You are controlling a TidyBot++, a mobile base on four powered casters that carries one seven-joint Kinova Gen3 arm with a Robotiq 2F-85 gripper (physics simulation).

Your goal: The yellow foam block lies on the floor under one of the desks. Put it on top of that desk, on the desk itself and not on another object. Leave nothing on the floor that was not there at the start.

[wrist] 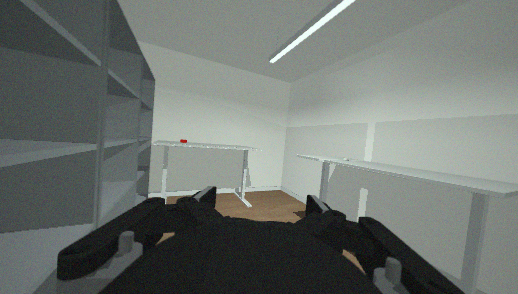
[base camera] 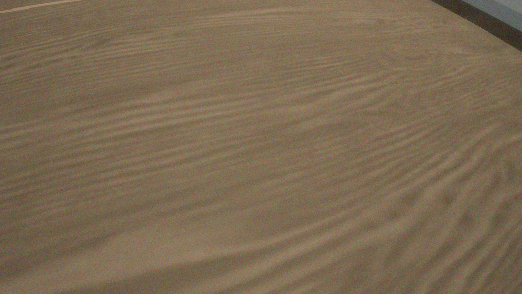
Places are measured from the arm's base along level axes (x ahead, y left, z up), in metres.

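Pixels of known places: gripper, between the fingertips: (wrist: pixel 260 200).
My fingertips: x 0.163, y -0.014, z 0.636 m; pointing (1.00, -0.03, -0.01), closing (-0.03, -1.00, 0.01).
Behind a point stands the place of what it marks.
The yellow foam block does not show in either view. A far desk (wrist: pixel 215 146) {x 2.343, y 0.622, z 0.553 m} with a white top stands against the back wall in the wrist view, left of the middle. A second desk (wrist: pixel 400 171) {x 1.258, y -1.083, z 0.553 m} stands along the right wall, nearer. My gripper (wrist: pixel 260 200) {x 0.163, y -0.015, z 0.636 m} is open, with no thing between its fingertips. It points across the room and hides part of the floor in front of the far desk.
A small red object (wrist: pixel 183 141) {x 2.622, y 1.212, z 0.571 m} sits on the far desk's top. A tall grey shelf unit (wrist: pixel 101 115) {x 0.980, y 0.941, z 0.758 m} rises close on the left. Wooden floor (base camera: pixel 250 150) {x 0.444, y -0.026, z -0.397 m} (wrist: pixel 270 202) {x 2.930, y -0.282, z -0.396 m} shows in both views. A blue-grey surface (base camera: pixel 506 11) {x 1.764, y -1.536, z -0.333 m} with a dark strip below it shows at the base view's top right corner.
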